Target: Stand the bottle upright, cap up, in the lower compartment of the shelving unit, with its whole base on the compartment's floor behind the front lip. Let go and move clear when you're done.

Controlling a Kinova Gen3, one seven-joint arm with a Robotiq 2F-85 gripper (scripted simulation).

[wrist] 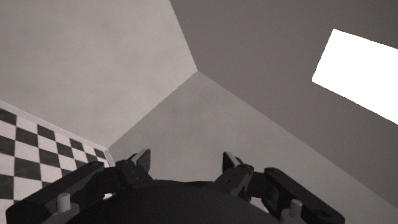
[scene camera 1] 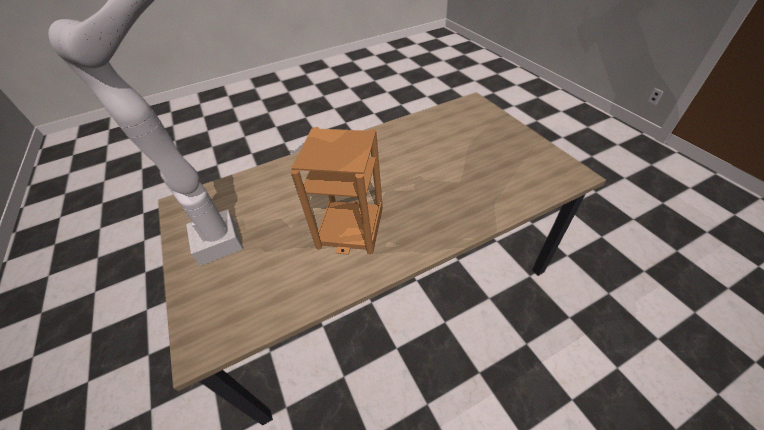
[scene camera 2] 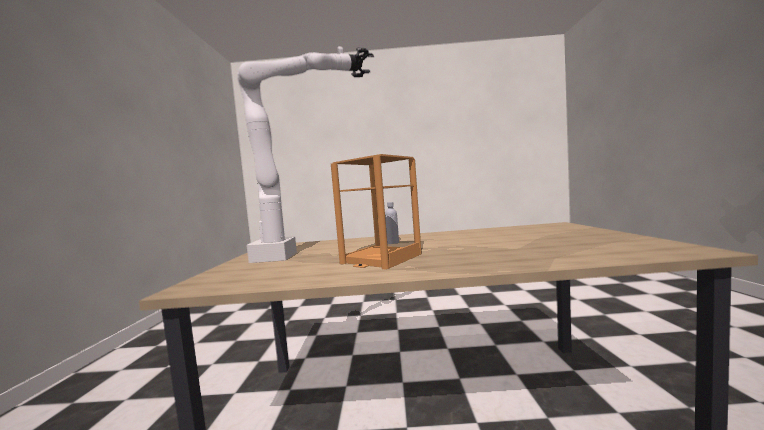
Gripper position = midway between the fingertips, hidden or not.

In view: my gripper point(wrist: 186, 160) and an orange shelving unit point(scene camera 2: 379, 255).
